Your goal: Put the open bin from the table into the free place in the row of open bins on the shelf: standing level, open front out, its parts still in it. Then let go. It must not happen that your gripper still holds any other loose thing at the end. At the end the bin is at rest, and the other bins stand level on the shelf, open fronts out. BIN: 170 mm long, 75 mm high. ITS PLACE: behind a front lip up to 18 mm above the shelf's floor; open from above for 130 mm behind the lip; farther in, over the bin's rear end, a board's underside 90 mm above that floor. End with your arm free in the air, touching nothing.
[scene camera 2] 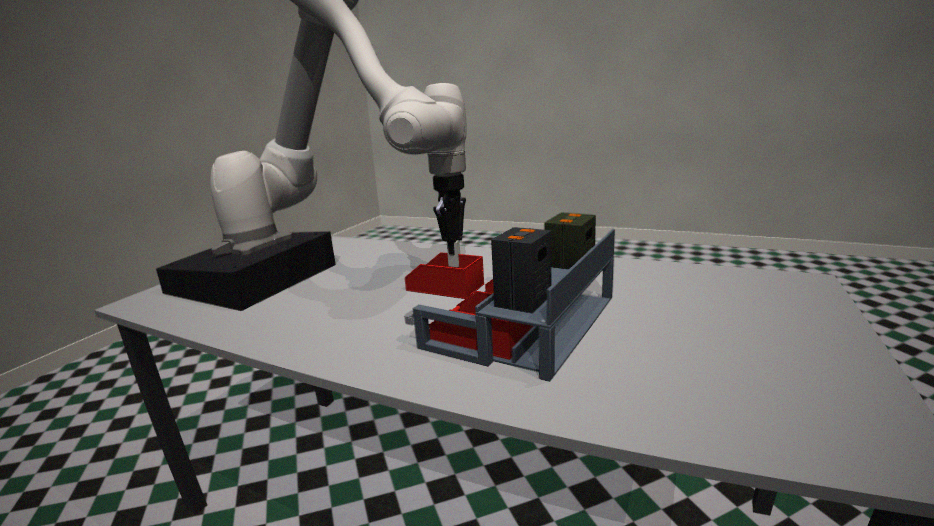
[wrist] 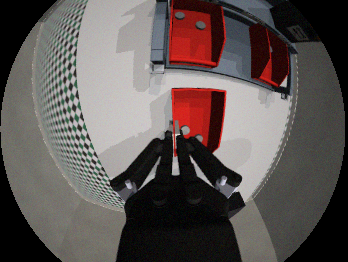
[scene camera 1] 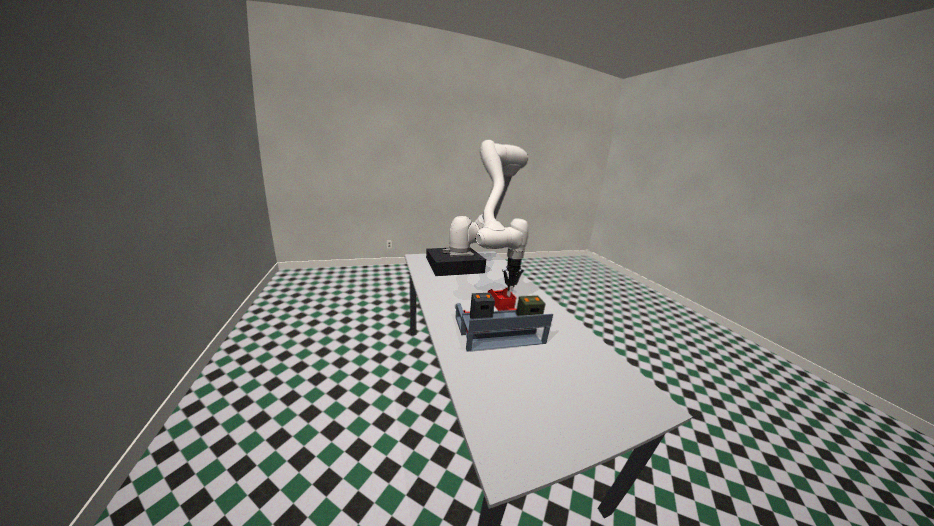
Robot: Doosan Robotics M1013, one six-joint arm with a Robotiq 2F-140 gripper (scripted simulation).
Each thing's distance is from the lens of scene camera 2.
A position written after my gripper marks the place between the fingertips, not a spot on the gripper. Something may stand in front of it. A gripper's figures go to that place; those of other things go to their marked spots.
my gripper [scene camera 2: 454, 265]: 121 cm
red open bin [scene camera 2: 436, 277]: 113 cm
black box [scene camera 2: 521, 257]: 75 cm
olive box [scene camera 2: 572, 237]: 96 cm
The marked spots on the black box and the olive box are 23 cm apart.
